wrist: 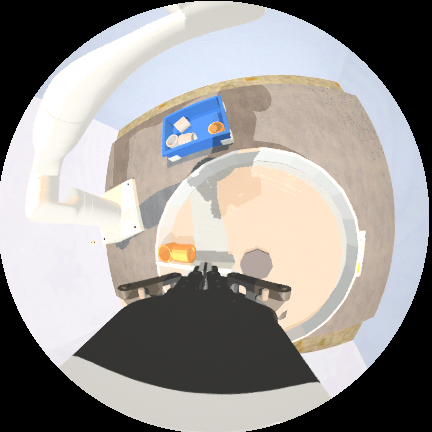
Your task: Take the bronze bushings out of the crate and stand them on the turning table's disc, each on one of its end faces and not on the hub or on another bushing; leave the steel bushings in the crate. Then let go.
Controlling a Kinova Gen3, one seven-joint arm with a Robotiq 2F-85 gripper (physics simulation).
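Pixels of known places: gripper, fingertip midpoint: (205, 268); arm's base, link origin: (111, 214).
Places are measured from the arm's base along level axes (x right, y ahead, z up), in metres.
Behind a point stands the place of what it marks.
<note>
The blue crate (196, 150) {z -0.049, x -0.220, y 0.287 m} is at upper centre. In it are a bronze bushing (216, 128) {z -0.036, x -0.281, y 0.340 m} at its right side and steel bushings (182, 124) {z -0.018, x -0.295, y 0.241 m} (187, 138) {z -0.012, x -0.239, y 0.275 m} (172, 140) {z -0.030, x -0.250, y 0.210 m} at its left. On the turning table's disc (290, 215) {z -0.001, x -0.080, y 0.529 m}, near the rim at left, is bronze work (183, 253) {z 0.037, x 0.024, y 0.345 m} with a round opening facing left in the view. I cannot tell whether this is one bushing or two touching, or whether it is upright. The grey hub (256, 263) {z 0.007, x 0.018, y 0.482 m} is right of my gripper (205, 268) {z 0.111, x 0.005, y 0.420 m}. My gripper is shut and empty, above the disc, right of that bronze work.
A pale raised rim (351, 240) {z 0.017, x -0.055, y 0.671 m} surrounds the disc. A pale bar (216, 265) {z 0.023, x 0.035, y 0.410 m} runs across the disc's left part, beside the bronze work and partly behind my fingers. The arm's base plate (131, 212) {z -0.031, x -0.019, y 0.085 m} is at left, outside the rim. The crate's walls stand up around its bushings.
</note>
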